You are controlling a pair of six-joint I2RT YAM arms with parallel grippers.
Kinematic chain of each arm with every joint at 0, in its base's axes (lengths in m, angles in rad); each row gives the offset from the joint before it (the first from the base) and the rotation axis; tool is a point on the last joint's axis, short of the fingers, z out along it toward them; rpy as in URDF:
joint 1: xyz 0 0 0.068 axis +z
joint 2: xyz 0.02 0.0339 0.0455 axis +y
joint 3: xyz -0.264 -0.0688 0 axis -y
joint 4: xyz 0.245 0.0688 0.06 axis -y
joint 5: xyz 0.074 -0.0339 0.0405 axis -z
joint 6: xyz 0.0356 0 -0.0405 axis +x
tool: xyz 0 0 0 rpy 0 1.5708 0
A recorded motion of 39 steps. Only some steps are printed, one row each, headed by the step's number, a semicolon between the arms.
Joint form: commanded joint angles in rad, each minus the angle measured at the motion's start. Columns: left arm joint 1, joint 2, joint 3, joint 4, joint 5, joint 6; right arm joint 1, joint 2, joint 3, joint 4, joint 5, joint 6.
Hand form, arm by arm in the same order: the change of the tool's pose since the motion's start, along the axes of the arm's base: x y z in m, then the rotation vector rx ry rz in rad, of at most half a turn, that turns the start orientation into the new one. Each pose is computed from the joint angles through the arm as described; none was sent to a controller.
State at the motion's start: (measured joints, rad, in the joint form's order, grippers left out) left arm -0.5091 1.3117 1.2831 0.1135 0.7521 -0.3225; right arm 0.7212 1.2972 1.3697 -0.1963 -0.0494 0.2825
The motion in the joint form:
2: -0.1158 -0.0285 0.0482 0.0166 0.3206 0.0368; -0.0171 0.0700 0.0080 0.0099 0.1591 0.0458
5: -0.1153 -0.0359 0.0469 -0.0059 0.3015 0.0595; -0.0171 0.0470 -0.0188 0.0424 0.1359 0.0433
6: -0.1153 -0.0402 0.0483 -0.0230 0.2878 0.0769; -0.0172 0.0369 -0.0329 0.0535 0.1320 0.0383
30: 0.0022 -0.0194 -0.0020 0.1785 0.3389 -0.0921; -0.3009 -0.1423 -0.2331 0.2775 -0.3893 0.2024
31: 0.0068 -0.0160 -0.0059 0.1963 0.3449 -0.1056; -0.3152 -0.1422 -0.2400 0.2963 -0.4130 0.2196
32: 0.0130 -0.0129 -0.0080 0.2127 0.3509 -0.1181; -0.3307 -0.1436 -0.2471 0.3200 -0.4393 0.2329
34: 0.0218 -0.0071 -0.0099 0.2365 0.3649 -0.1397; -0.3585 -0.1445 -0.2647 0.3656 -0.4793 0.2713
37: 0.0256 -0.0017 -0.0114 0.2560 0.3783 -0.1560; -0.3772 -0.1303 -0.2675 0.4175 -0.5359 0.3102
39: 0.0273 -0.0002 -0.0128 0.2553 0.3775 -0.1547; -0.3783 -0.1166 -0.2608 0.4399 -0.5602 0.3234
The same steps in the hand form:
2: -0.0429 -0.0204 0.0244 -0.0110 -0.1378 -0.4306; 0.0232 0.0056 -0.0163 -0.0168 0.0524 -0.1812
5: -0.0438 -0.0191 0.0239 -0.0039 -0.1441 -0.4098; 0.0188 0.0030 -0.0154 0.0038 0.0331 -0.1576
6: -0.0444 -0.0184 0.0240 0.0016 -0.1500 -0.3952; 0.0170 0.0016 -0.0162 0.0054 0.0253 -0.1531
30: -0.0195 0.0033 0.0195 -0.0528 -0.1083 -0.3411; 0.0140 -0.0756 -0.0146 0.2475 0.0000 0.0827
31: -0.0180 0.0038 0.0188 -0.0565 -0.1054 -0.3438; 0.0153 -0.0783 -0.0151 0.2620 0.0023 0.0928
32: -0.0165 0.0049 0.0187 -0.0600 -0.1042 -0.3447; 0.0163 -0.0815 -0.0147 0.2751 -0.0040 0.1055
34: -0.0143 0.0063 0.0184 -0.0640 -0.0994 -0.3519; 0.0186 -0.0871 -0.0160 0.3060 -0.0023 0.1208
37: -0.0130 0.0065 0.0180 -0.0663 -0.0963 -0.3629; 0.0226 -0.0891 -0.0153 0.3341 -0.0024 0.1632
39: -0.0121 0.0066 0.0171 -0.0652 -0.0941 -0.3602; 0.0252 -0.0877 -0.0141 0.3428 -0.0042 0.1885

